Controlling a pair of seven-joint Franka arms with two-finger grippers.
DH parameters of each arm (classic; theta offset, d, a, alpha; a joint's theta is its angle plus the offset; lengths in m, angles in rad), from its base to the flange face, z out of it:
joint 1: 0 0.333 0 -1.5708
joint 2: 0 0 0 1.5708
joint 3: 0 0.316 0.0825 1.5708
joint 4: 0 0 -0.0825 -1.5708
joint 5: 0 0.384 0 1.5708
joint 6: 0 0 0.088 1.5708
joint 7: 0 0.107 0 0
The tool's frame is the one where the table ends.
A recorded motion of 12 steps. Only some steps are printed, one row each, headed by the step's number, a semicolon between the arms.
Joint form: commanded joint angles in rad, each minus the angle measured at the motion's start. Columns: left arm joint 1, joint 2, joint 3, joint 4, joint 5, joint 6, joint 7; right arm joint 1, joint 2, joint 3, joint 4, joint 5, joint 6, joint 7.
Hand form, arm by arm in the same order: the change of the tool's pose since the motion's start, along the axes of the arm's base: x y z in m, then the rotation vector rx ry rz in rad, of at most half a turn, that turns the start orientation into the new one. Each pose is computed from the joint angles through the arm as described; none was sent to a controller.
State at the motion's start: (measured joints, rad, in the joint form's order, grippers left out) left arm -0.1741 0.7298 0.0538 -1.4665 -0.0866 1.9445 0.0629; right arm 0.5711 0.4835 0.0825 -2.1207 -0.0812 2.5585 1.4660
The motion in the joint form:
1: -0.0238 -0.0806 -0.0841 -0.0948 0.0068 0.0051 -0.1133; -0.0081 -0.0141 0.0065 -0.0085 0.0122 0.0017 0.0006
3: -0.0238 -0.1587 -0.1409 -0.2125 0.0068 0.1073 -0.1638; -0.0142 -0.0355 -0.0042 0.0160 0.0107 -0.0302 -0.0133
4: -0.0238 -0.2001 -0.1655 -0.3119 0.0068 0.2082 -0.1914; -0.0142 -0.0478 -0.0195 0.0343 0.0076 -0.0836 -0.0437
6: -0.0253 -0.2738 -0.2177 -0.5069 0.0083 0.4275 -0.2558; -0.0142 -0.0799 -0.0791 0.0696 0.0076 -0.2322 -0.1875
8: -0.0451 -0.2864 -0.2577 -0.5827 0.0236 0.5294 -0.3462; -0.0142 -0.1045 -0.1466 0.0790 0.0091 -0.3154 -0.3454
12: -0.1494 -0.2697 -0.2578 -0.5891 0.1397 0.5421 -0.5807; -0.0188 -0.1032 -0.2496 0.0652 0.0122 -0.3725 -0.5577
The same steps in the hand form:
1: -0.0305 -0.0603 0.0156 -0.0165 0.0207 0.0177; -0.0001 -0.0014 0.0053 0.0109 -0.0007 -0.0130
3: -0.0539 -0.0891 0.0259 -0.0433 -0.0326 0.0253; 0.0134 -0.0044 0.0234 0.0121 -0.0168 -0.0144
4: -0.0727 -0.0993 0.0192 -0.0541 -0.0713 0.0368; 0.0211 -0.0106 0.0326 -0.0106 -0.0043 0.0037
6: -0.1141 -0.1200 0.0048 -0.0792 -0.1592 0.0640; 0.0408 -0.0408 0.0524 -0.0761 0.0556 0.0879
8: -0.1408 -0.1479 -0.0070 -0.0863 -0.1893 0.0921; 0.0570 -0.0769 0.0649 -0.1101 0.1018 0.1763
12: -0.1720 -0.2026 -0.0180 -0.0102 -0.2040 0.1219; 0.0726 -0.1378 0.0579 -0.1414 0.1810 0.2775

